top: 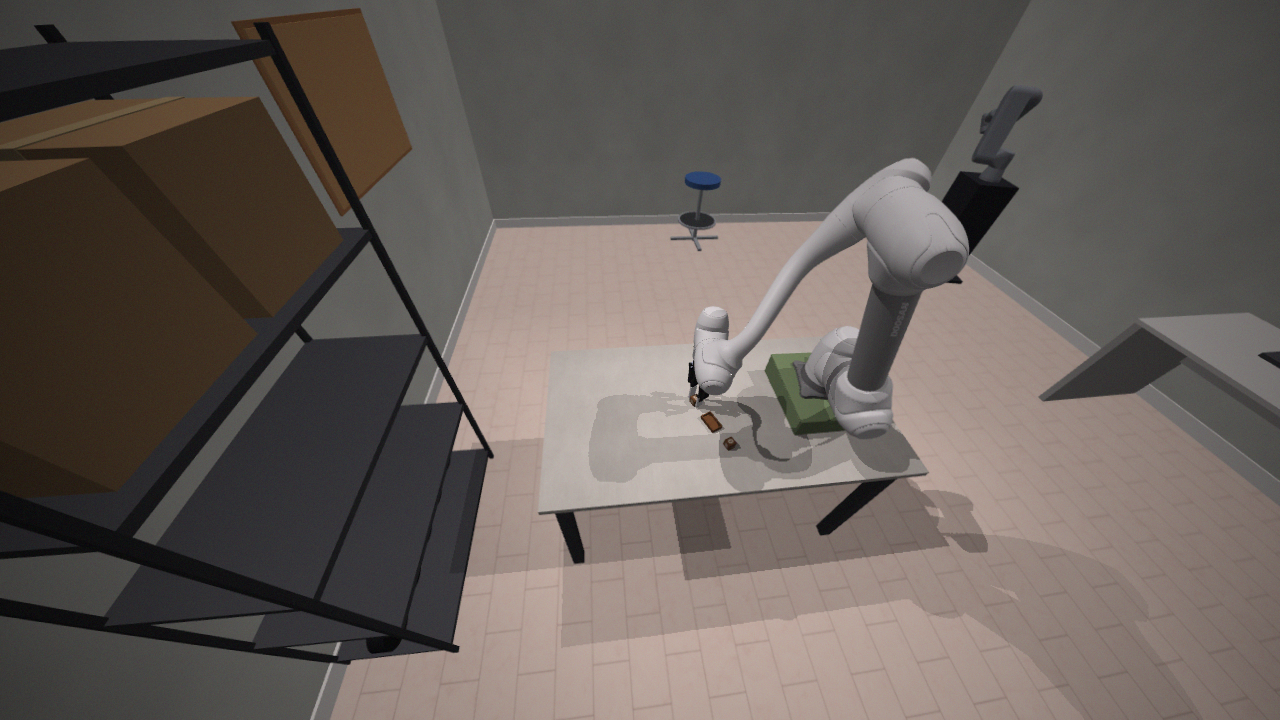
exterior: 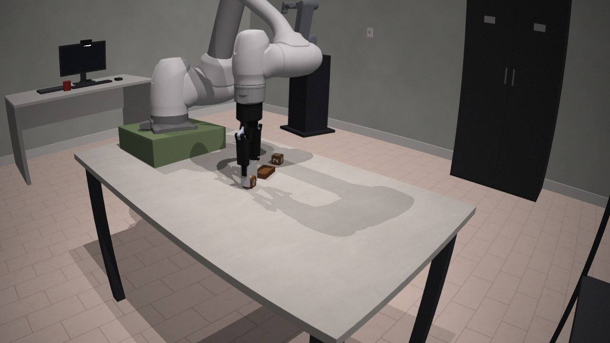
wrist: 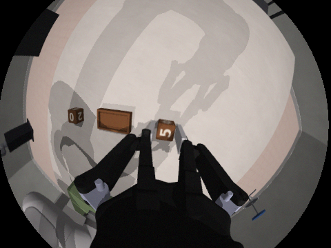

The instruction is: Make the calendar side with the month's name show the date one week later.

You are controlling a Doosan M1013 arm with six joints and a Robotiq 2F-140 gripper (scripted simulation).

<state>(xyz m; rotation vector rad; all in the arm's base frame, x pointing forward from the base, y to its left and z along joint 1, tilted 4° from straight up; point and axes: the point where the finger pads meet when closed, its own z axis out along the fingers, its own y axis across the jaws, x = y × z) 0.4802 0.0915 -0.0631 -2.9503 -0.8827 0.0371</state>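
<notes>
My gripper is now 3 cm above the brown cube. From my hand the other things lie so: brown tray: 6 cm behind, 9 cm to the left, 3 cm below.
</notes>
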